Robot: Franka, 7 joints.
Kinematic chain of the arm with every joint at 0, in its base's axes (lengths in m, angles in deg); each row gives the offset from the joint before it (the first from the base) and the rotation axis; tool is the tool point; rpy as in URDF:
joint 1: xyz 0 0 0.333 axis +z
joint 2: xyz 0 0 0 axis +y
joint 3: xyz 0 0 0.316 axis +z
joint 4: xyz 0.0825 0 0 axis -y
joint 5: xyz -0.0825 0 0.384 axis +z
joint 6: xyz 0 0 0 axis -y
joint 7: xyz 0.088 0 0 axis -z
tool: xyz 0 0 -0.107 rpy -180 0 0
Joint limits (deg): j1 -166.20..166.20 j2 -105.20..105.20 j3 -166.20..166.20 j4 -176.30..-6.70 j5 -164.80..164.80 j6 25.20..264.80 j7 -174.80..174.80
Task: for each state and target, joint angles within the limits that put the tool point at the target. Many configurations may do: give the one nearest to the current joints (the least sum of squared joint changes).
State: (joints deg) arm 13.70 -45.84 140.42 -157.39 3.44 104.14 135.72
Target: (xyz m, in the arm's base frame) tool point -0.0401 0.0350 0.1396
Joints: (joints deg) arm 18.67 -31.70 150.77 -170.95 10.81 88.05 135.72
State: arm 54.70 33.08 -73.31 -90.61 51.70 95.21 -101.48
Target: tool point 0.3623 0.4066 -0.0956
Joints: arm 73.89 77.95 -31.91 -85.22 57.58 100.02 -101.48
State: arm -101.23 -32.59 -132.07 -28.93 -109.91 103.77 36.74
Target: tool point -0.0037 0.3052 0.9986
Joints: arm -89.99 -11.22 -125.76 -18.97 -101.52 49.39 36.74
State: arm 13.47 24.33 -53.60 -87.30 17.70 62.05 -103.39
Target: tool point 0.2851 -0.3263 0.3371
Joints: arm 5.16 24.62 -60.93 -113.91 12.72 53.19 -103.39
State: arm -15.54 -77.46 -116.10 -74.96 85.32 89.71 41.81
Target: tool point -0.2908 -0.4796 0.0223
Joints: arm -1.76 -94.28 -131.34 -99.60 78.91 89.72 41.81
